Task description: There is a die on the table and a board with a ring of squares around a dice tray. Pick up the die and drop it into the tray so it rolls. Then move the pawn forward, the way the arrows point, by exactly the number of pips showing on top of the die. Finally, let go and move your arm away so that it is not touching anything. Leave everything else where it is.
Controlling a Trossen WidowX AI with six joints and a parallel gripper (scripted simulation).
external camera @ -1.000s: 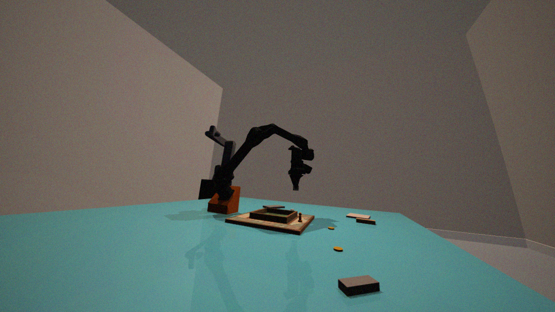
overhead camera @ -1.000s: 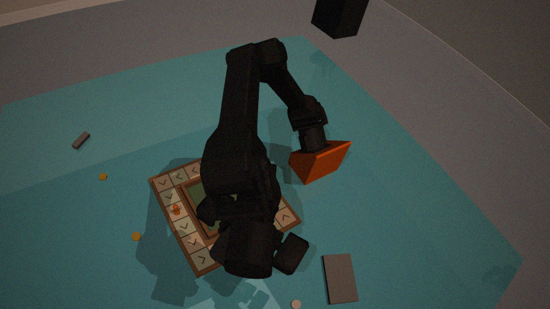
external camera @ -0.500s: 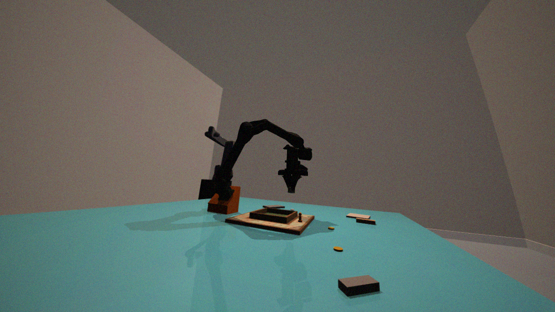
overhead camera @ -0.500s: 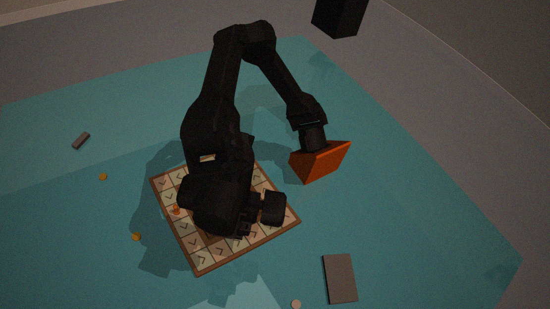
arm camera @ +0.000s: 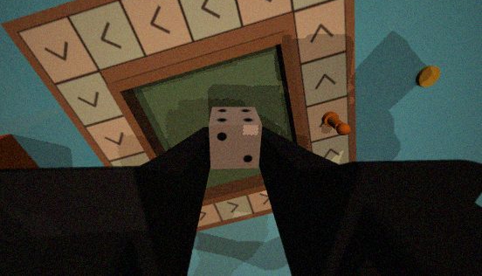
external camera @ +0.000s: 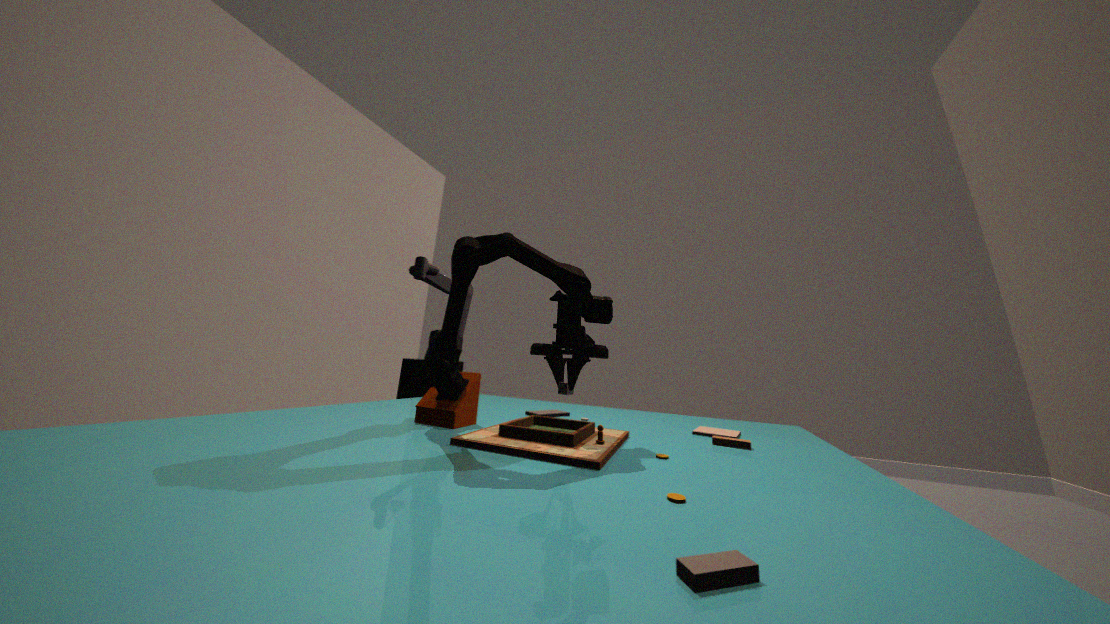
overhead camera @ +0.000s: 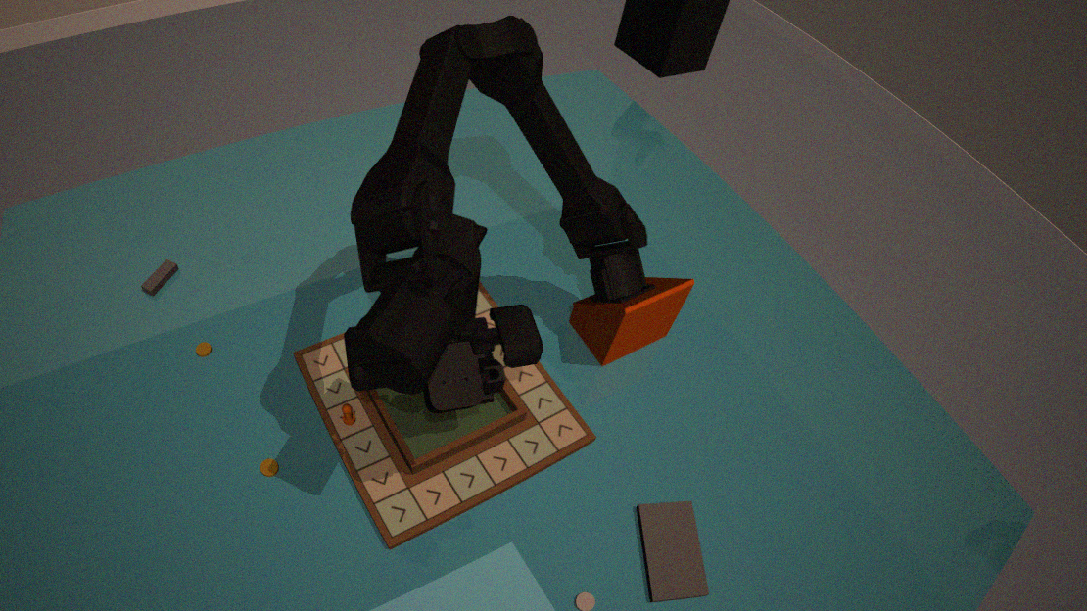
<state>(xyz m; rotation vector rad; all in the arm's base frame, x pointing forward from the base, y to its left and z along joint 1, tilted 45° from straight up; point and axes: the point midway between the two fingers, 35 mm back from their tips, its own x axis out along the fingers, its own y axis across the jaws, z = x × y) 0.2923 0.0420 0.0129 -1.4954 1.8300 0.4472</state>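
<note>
Right now the orange pawn is 9 cm ahead of my gripper tip, 7 cm below it and 6 cm to the right of it. The rest, counted from my gripper tip: green dice tray: 9 cm below, 4 cm to the right, 2 cm behind; white disc: 27 cm to the left, 10 cm below, 3 cm behind; white die: right at my gripper tip.
</note>
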